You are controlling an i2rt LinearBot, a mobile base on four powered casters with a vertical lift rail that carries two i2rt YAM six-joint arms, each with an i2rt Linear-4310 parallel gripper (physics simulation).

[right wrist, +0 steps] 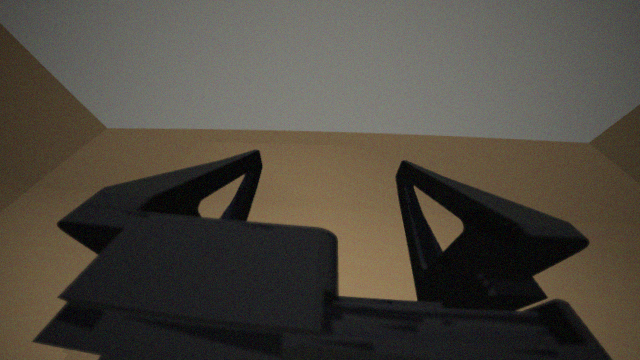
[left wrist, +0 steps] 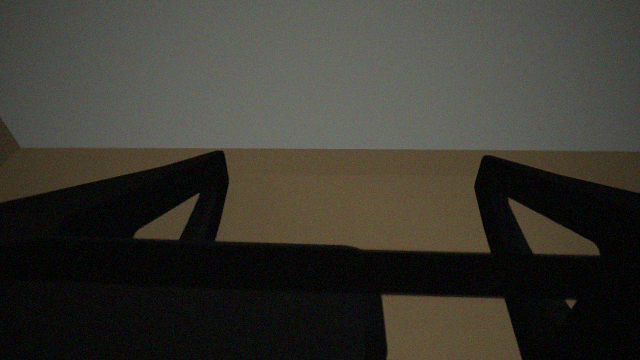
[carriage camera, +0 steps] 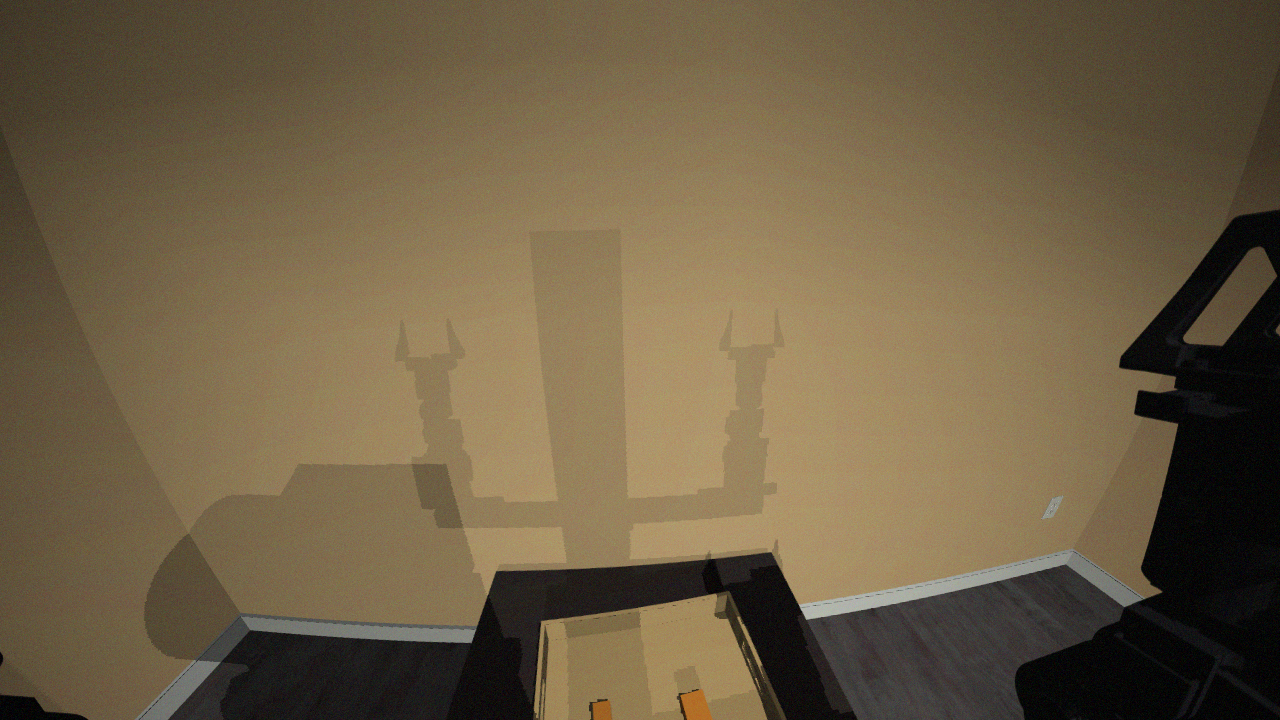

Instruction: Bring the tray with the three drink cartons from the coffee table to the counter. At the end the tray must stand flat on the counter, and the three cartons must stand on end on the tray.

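Places are measured from the left arm's base along level axes (x ahead, y left, z up), in metres.
Pixels of known places: left gripper, fingertip midpoint: [left wrist: 350, 168]; right gripper, fingertip midpoint: [right wrist: 329, 163].
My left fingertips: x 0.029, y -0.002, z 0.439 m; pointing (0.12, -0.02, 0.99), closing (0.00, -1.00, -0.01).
Note:
Ahead of a thing's pixels: the offset from my left fingertips to its top centre. "*": to the spot under its first point. Level surfaces: height alone.
In the carriage camera view the light wooden tray {0.323 m ahead, 0.373 m right, 0.894 m down} [carriage camera: 662, 637] lies on the dark coffee table {0.968 m down} [carriage camera: 572, 589] at the bottom, its near part cut off. Two orange drink cartons, a left one {* 0.283 m ahead, 0.261 m right, 0.910 m down} [carriage camera: 600, 710] and a right one {* 0.284 m ahead, 0.458 m right, 0.929 m down} [carriage camera: 693, 705], show at the bottom edge inside the tray. Their lower parts are out of frame, and the third carton does not show. My left gripper [left wrist: 350, 168] is open and empty, facing wall and ceiling. My right gripper [right wrist: 329, 163] is also open and empty, facing wall and ceiling. Both are away from the tray. The counter does not show.
A tan wall [carriage camera: 895, 402] rises behind the coffee table and carries shadows of the lift rail and arms. A white outlet [carriage camera: 1052, 507] is on the wall at the right. White baseboards edge the dark floor {1.419 m down} [carriage camera: 930, 644]. My right arm fills the right edge of the carriage view.

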